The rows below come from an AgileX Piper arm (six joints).
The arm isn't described. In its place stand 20 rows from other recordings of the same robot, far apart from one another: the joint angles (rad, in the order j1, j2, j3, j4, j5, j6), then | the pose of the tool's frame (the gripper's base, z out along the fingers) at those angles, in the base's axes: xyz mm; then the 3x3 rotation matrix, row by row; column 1 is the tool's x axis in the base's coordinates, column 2 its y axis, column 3 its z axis.
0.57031 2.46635 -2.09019 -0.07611 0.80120 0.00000 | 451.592 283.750 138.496; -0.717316 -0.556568 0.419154; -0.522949 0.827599 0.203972; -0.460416 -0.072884 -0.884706
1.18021 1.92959 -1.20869 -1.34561 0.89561 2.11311 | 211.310 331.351 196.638; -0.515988 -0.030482 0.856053; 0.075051 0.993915 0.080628; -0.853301 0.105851 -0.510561
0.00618 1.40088 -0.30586 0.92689 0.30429 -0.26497 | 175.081 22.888 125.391; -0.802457 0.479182 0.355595; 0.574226 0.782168 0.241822; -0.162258 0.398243 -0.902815
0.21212 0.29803 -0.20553 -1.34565 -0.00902 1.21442 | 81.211 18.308 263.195; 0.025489 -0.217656 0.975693; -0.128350 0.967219 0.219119; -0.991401 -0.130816 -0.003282
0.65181 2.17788 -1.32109 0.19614 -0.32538 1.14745 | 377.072 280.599 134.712; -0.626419 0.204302 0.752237; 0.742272 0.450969 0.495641; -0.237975 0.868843 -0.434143
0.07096 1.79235 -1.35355 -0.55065 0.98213 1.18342 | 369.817 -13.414 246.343; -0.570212 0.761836 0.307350; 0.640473 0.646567 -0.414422; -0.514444 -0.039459 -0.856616
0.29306 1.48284 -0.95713 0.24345 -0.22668 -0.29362 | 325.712 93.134 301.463; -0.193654 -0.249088 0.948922; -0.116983 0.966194 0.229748; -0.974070 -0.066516 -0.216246
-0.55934 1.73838 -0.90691 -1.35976 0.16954 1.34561 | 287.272 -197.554 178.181; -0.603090 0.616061 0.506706; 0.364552 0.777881 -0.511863; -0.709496 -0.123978 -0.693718
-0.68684 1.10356 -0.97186 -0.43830 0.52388 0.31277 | 169.960 -164.359 358.652; -0.442884 0.731314 0.518685; 0.271305 0.660707 -0.699900; -0.854545 -0.169252 -0.491025
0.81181 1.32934 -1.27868 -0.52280 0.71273 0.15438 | 221.430 190.273 388.567; -0.251980 -0.584269 0.771451; -0.614464 0.712455 0.338884; -0.747623 -0.388637 -0.538536
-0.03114 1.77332 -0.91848 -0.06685 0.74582 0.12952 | 295.364 -13.328 142.800; -0.991876 0.113761 0.056922; 0.111150 0.992686 -0.047124; -0.061866 -0.040414 -0.997266
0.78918 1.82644 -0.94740 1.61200 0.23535 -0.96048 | 240.919 272.846 161.099; -0.884282 -0.339412 0.320693; -0.052571 0.754776 0.653873; -0.463984 0.561349 -0.685278
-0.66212 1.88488 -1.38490 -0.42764 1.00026 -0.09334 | 279.817 -258.392 215.652; -0.937201 0.342352 -0.066697; 0.340260 0.855386 -0.390561; -0.076658 -0.388729 -0.918158
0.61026 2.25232 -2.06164 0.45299 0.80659 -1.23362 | 406.472 319.333 248.698; 0.181792 -0.927015 0.328015; -0.786023 0.063445 0.614933; -0.590863 -0.369618 -0.717122
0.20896 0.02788 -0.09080 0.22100 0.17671 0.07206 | 52.426 14.702 226.678; -0.090961 -0.228513 0.969282; 0.272538 0.930447 0.244933; -0.957836 0.286445 -0.022356
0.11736 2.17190 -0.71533 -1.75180 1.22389 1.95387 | 292.452 -50.283 65.547; -0.835275 0.431633 0.340600; -0.140737 0.430986 -0.891316; -0.531515 -0.792429 -0.299245
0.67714 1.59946 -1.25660 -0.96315 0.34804 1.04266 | 306.775 213.936 323.263; -0.387966 -0.365992 0.845891; -0.178164 0.930248 0.320776; -0.904290 -0.026257 -0.426111
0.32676 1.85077 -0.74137 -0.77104 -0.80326 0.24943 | 305.180 151.614 151.823; -0.090882 -0.795540 0.599047; -0.338984 0.590327 0.732532; -0.936392 -0.136493 -0.323325
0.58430 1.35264 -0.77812 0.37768 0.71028 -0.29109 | 191.093 152.609 228.035; -0.765937 -0.614377 0.189421; -0.505270 0.757417 0.413548; -0.397545 0.221043 -0.890560
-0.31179 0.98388 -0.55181 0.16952 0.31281 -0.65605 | 183.558 -54.197 260.198; -0.636086 -0.039570 0.770603; -0.293051 0.936245 -0.193820; -0.713804 -0.349112 -0.607128
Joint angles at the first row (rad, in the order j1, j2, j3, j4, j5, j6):
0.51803 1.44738 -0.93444 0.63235 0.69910 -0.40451
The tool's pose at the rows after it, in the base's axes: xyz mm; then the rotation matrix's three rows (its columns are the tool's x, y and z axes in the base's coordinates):
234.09 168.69 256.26; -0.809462 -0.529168 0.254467; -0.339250 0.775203 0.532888; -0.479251 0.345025 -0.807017
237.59 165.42 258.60; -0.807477 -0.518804 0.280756; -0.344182 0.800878 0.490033; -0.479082 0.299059 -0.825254
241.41 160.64 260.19; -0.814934 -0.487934 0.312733; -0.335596 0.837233 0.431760; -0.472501 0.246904 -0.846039
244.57 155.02 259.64; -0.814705 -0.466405 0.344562; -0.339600 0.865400 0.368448; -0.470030 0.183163 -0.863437
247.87 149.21 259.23; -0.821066 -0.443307 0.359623; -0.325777 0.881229 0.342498; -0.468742 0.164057 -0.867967
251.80 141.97 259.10; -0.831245 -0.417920 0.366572; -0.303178 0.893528 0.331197; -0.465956 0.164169 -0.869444
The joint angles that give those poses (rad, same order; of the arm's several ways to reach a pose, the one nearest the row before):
0.51794 1.44737 -0.95636 0.54846 0.70283 -0.32341
0.51794 1.44738 -0.97304 0.45883 0.70425 -0.25472
0.51795 1.44738 -0.98749 0.34594 0.70716 -0.15247
0.51792 1.44738 -0.99176 0.23235 0.70685 -0.06829
0.50182 1.44738 -0.99177 0.19726 0.70686 -0.04036
0.47316 1.44739 -0.99180 0.19726 0.71009 -0.04036

